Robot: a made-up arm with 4 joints.
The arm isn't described. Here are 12 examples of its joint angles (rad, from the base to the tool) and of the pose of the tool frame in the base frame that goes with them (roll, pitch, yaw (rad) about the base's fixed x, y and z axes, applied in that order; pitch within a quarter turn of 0, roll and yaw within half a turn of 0; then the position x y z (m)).
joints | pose
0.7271 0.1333 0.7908 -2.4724 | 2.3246 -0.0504 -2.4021 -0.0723 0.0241 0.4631
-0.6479 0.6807 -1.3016 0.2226 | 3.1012 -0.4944 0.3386 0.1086 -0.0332 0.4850
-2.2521 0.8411 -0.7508 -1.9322 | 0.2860 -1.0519 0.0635 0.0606 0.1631 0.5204
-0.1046 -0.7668 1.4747 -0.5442 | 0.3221 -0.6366 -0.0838 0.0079 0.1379 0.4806
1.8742 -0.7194 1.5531 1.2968 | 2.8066 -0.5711 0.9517 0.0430 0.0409 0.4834
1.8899 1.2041 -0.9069 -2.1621 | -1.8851 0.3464 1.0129 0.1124 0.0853 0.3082
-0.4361 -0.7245 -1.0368 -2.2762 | 2.2925 0.6380 -2.5975 -0.1303 0.0551 0.4362
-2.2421 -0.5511 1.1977 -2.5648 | -0.9024 0.6785 2.9213 -0.0461 0.0307 0.3420
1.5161 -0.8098 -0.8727 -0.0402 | -2.6894 0.9031 -1.3643 -0.1035 0.0352 0.3655
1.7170 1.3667 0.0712 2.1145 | 0.0888 0.6063 -3.0202 0.0408 -0.0188 0.3658
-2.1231 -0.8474 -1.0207 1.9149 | 1.8626 1.0244 2.4640 -0.1002 0.1266 0.4088
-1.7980 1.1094 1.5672 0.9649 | -2.5458 0.4940 -1.9594 -0.0127 0.0686 0.3971
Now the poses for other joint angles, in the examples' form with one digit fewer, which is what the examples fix.
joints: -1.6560 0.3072 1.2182 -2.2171
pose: -0.838 -0.230 2.209 -0.068 0.100 0.423
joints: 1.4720 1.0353 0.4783 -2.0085
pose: -2.957 0.765 -1.012 0.017 -0.018 0.338
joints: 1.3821 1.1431 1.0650 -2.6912
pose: 2.694 0.890 -2.016 -0.023 0.017 0.369
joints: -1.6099 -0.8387 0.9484 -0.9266
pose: -1.244 -0.308 1.331 -0.037 0.147 0.364
